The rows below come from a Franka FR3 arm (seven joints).
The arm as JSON. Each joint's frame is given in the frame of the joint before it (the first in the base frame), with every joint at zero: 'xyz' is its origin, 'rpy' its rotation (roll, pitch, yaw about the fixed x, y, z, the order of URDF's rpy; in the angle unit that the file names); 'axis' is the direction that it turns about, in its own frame. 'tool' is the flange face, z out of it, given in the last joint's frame.
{
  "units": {
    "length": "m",
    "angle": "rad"
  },
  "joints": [
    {
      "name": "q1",
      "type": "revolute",
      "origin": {
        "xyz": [
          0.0,
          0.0,
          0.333
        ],
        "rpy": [
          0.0,
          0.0,
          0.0
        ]
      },
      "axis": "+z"
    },
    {
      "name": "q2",
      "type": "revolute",
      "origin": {
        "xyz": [
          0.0,
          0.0,
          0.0
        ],
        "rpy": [
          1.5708,
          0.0,
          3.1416
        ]
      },
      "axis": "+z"
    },
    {
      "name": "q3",
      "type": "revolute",
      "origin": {
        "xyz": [
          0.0,
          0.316,
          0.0
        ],
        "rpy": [
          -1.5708,
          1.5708,
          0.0
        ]
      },
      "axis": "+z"
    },
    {
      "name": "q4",
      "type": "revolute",
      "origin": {
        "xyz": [
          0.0,
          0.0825,
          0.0
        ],
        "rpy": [
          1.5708,
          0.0,
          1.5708
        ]
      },
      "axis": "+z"
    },
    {
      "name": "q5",
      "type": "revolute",
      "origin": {
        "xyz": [
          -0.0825,
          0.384,
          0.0
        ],
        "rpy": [
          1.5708,
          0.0,
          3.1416
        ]
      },
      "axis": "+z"
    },
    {
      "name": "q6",
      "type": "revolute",
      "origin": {
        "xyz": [
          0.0,
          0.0,
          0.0
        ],
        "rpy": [
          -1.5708,
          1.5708,
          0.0
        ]
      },
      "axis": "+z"
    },
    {
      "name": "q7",
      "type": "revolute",
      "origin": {
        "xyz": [
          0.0,
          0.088,
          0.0
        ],
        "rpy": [
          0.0,
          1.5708,
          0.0
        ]
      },
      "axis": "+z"
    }
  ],
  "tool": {
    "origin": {
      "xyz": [
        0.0,
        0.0,
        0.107
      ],
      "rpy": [
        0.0,
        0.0,
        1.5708
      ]
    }
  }
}
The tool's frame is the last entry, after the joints.
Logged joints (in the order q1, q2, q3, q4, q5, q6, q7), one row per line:
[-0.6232 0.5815 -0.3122 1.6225 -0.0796 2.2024 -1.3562]
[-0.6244 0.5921 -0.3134 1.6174 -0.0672 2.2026 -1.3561]
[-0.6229 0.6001 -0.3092 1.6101 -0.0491 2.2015 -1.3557]
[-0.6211 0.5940 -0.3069 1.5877 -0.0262 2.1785 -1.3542]
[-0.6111 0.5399 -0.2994 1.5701 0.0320 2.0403 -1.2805]
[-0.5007 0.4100 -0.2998 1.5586 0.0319 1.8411 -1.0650]
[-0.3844 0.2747 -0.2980 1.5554 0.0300 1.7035 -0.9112]
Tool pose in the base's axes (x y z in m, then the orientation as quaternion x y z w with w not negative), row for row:
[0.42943 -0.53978 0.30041 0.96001 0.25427 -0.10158 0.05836]
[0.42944 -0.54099 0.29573 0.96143 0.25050 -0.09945 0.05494]
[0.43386 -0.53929 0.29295 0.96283 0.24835 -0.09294 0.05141]
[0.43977 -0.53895 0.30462 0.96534 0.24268 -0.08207 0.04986]
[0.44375 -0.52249 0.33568 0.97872 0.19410 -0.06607 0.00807]
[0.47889 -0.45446 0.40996 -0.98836 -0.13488 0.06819 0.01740]
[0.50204 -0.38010 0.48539 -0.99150 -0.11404 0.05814 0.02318]
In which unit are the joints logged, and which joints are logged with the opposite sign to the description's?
The joints are logged in radians. Opposite sign: q4.
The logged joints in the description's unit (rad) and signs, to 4 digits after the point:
[-0.6232 0.5815 -0.3122 -1.6225 -0.0796 2.2024 -1.3562]
[-0.6244 0.5921 -0.3134 -1.6174 -0.0672 2.2026 -1.3561]
[-0.6229 0.6001 -0.3092 -1.6101 -0.0491 2.2015 -1.3557]
[-0.6211 0.5940 -0.3069 -1.5877 -0.0262 2.1785 -1.3542]
[-0.6111 0.5399 -0.2994 -1.5701 0.0320 2.0403 -1.2805]
[-0.5007 0.4100 -0.2998 -1.5586 0.0319 1.8411 -1.0650]
[-0.3844 0.2747 -0.2980 -1.5554 0.0300 1.7035 -0.9112]

